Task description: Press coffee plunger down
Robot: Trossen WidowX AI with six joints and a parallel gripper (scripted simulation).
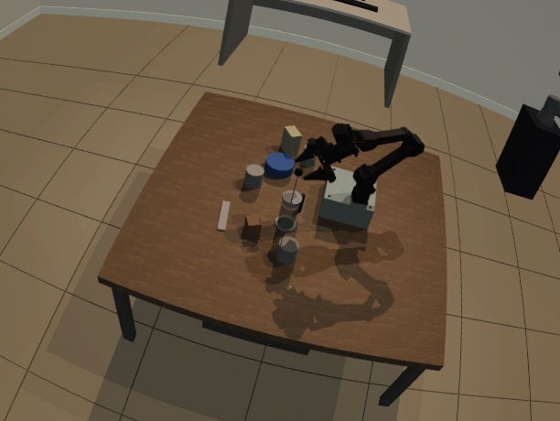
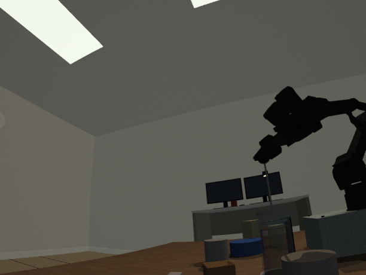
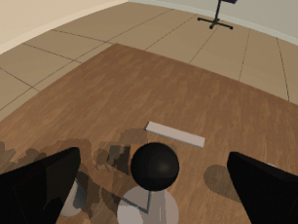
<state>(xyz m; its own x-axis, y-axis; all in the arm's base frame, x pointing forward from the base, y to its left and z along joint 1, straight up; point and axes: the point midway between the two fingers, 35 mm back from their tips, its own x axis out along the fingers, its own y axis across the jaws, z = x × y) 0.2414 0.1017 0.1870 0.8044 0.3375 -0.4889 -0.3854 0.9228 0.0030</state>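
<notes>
The glass coffee press is 1 cm behind my gripper tip, 1 cm to the right of it and 14 cm below it. The rest, counted from my gripper tip: brown cube: 12 cm ahead, 6 cm to the left, 24 cm below; then blue round block: 6 cm ahead, 31 cm to the right, 25 cm below; then pale flat bar: 23 cm ahead, 2 cm to the left, 27 cm below.
</notes>
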